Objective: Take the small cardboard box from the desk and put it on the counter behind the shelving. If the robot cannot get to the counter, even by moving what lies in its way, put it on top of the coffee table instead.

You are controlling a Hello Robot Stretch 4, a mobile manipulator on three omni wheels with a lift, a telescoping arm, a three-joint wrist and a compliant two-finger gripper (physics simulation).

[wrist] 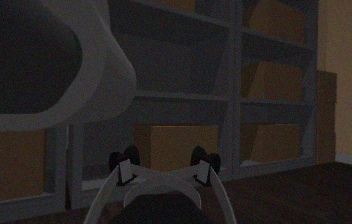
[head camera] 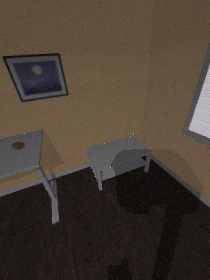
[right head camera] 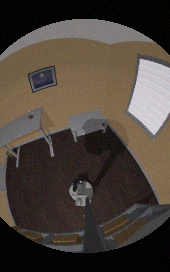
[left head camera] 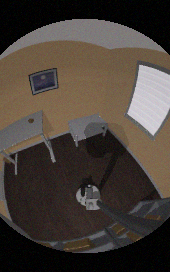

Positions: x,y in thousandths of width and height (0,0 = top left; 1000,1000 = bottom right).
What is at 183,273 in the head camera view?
A framed moon picture.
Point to a low coffee table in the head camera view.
At 526,570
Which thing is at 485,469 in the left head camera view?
A low coffee table.
